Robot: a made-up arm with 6 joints.
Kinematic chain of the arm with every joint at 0, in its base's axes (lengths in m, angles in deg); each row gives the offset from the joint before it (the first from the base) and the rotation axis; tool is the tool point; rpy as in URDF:
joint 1: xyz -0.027 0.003 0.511 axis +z
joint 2: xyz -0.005 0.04 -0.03 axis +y
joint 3: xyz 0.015 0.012 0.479 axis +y
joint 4: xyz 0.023 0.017 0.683 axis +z
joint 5: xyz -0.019 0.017 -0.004 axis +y
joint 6: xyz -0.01 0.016 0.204 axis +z
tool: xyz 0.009 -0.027 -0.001 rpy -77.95 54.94 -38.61
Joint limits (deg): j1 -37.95..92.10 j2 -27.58..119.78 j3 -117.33..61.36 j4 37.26..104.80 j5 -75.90..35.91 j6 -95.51..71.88
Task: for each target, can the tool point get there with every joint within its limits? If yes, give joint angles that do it. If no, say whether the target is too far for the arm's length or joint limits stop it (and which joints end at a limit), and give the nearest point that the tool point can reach.
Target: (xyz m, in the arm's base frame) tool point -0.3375 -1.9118 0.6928
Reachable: no: too far | nearest point -0.2023 -1.0777 0.8004 | short by 0.852 m
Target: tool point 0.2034 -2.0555 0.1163
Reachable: no: too far | nearest point -0.0041 -1.0218 0.5636 | short by 1.145 m
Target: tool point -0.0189 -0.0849 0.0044
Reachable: no: joint limits stop it (at a limit: joint 2, joint 3, joint 4, joint 5, joint 6) | nearest point 0.0164 -0.4675 0.2474 | short by 0.455 m
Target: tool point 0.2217 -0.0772 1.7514
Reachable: yes | joints -8.74 28.28 -25.23 69.68 -26.93 -17.63
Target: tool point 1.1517 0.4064 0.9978
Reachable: yes | joints 17.02 58.02 14.74 46.29 -9.22 11.91
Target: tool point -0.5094 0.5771 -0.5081
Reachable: no: joint limits stop it (at a limit: joint 1, joint 5, joint 6) | nearest point -0.2372 0.5871 -0.5081 | short by 0.272 m
